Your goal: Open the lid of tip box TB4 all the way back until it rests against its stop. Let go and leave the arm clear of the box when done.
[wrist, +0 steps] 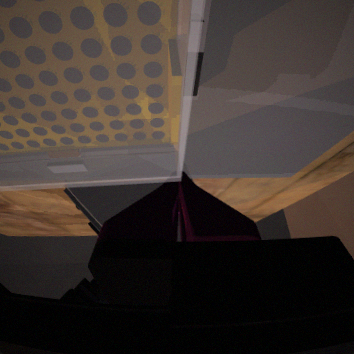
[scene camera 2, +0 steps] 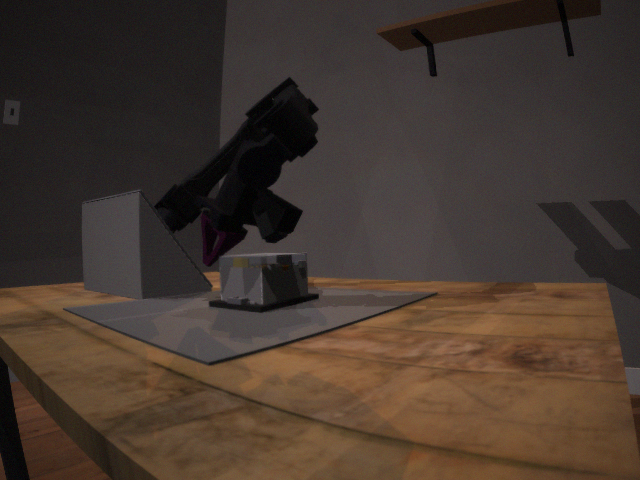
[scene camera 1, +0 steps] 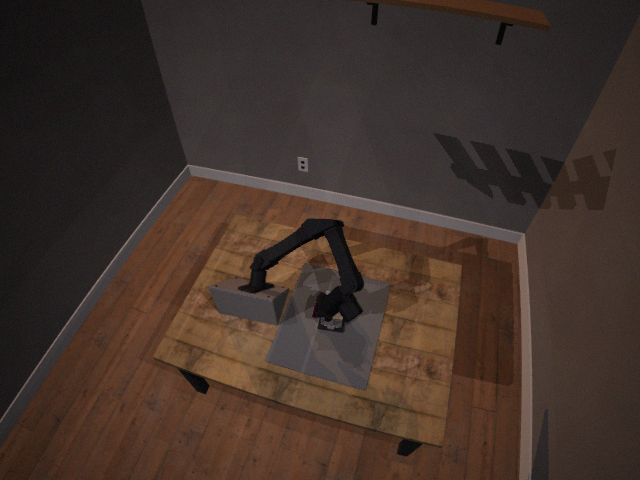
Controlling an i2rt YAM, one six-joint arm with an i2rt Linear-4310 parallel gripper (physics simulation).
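Where they show: gripper, between the fingertips: (wrist: 178, 178) (scene camera 2: 206, 264) (scene camera 1: 313, 316); arm's base, origin of its link: (scene camera 2: 149, 242) (scene camera 1: 256, 288).
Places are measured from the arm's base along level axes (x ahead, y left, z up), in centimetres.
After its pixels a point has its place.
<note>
The tip box (scene camera 1: 331, 325) @[x 32.7, y -2.1, z -8.5 cm] (scene camera 2: 263, 281) @[x 36.6, y -1.1, z -6.0 cm] (wrist: 90, 80) @[x 33.8, y 0.7, z -2.4 cm], with pale, partly see-through walls and a dark base, stands on the grey mat (scene camera 1: 346, 361) @[x 42.7, y -14.5, z -10.2 cm] (scene camera 2: 155, 322) @[x 33.5, y -17.8, z -10.2 cm]. No TB4 label is readable. Its clear lid (scene camera 2: 263, 255) @[x 34.6, y 1.1, z -2.4 cm] (wrist: 184, 130) @[x 32.1, y -1.9, z -2.4 cm] looks down over the box; a yellow rack with round holes (wrist: 62, 75) shows through it in the wrist view. My gripper (scene camera 2: 209, 262) @[x 25.5, y -3.1, z -3.8 cm] (wrist: 178, 178) @[x 25.5, y -3.1, z -3.8 cm] is shut, its magenta fingers together with nothing visible between them. The tips appear right at a lid corner in the wrist view; whether they touch it is unclear. The arm hides part of the box in scene camera 1.
A grey wedge-shaped block (scene camera 1: 248, 304) @[x 1.1, y -9.5, z 2.7 cm] (scene camera 2: 111, 248) @[x 0.5, y -9.6, z -1.1 cm] carries the arm's base beside the mat. Both stand on the wooden table (scene camera 1: 289, 390) @[x 26.0, y -32.3, z -10.4 cm] (scene camera 2: 413, 403) @[x 70.3, y -20.9, z -10.4 cm]. A wall shelf (scene camera 1: 465, 10) (scene camera 2: 491, 23) is high above and behind.
</note>
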